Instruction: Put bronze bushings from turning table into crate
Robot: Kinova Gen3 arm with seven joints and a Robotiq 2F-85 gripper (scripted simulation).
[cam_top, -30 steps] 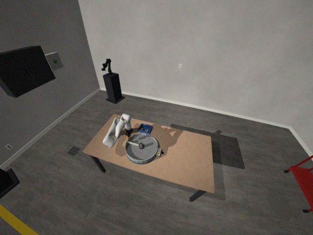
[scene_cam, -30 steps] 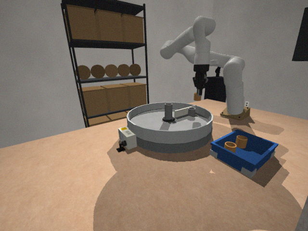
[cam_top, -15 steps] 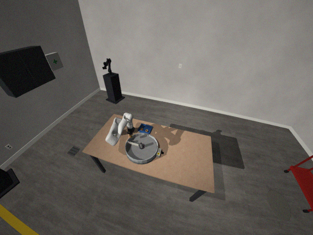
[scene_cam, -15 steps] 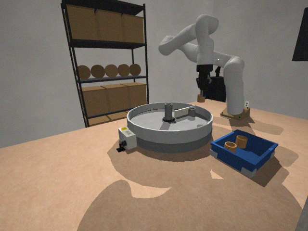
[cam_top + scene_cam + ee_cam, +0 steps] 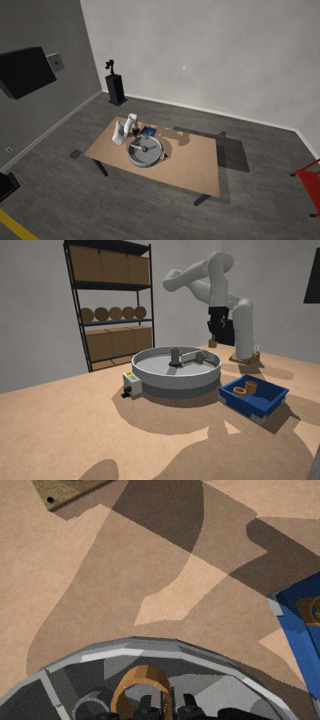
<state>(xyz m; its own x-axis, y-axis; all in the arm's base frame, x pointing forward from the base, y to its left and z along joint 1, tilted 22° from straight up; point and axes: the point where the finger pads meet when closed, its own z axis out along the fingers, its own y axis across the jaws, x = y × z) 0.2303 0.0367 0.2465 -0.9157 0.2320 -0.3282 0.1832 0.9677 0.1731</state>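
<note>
The blue crate is 240 mm to the left of my hand, 160 mm below it and 30 mm ahead of it. Also, from my hand: grey turning table: 170 mm ahead, 130 mm below, 70 mm to the right.
</note>
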